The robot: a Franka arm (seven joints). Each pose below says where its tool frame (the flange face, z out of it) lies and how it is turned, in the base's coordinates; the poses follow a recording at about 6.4 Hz.
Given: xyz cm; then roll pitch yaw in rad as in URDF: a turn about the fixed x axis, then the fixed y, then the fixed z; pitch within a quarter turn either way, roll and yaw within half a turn.
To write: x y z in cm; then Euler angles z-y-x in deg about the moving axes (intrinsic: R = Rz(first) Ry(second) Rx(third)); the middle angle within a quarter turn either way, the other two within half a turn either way. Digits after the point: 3 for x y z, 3 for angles.
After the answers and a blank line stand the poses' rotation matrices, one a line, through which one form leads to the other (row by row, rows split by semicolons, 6 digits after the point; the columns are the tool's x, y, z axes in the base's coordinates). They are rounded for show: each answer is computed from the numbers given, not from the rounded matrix.
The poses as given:
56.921, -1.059, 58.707, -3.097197, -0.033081, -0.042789
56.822, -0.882, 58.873, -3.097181, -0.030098, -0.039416
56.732, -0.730, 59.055, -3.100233, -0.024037, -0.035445
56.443, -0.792, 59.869, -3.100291, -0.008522, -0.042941
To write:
56.921, -1.059, 58.707, -2.452, -1.895, -177.456
56.822, -0.882, 58.873, -2.258, -1.724, -177.455
56.732, -0.730, 59.055, -2.031, -1.377, -177.630
56.443, -0.792, 59.869, -2.460, -0.488, -177.634

0.998538 -0.041267 0.034911; -0.042753 -0.998163 0.042927; 0.033075 -0.044357 -0.998468
0.998771 -0.038032 0.031790; -0.039388 -0.998291 0.043178; 0.030093 -0.044377 -0.998562
0.999083 -0.034414 0.025464; -0.035427 -0.998552 0.040471; 0.024035 -0.041336 -0.998856
0.999042 -0.042540 0.010279; -0.042926 -0.998241 0.040886; 0.008522 -0.041288 -0.999111

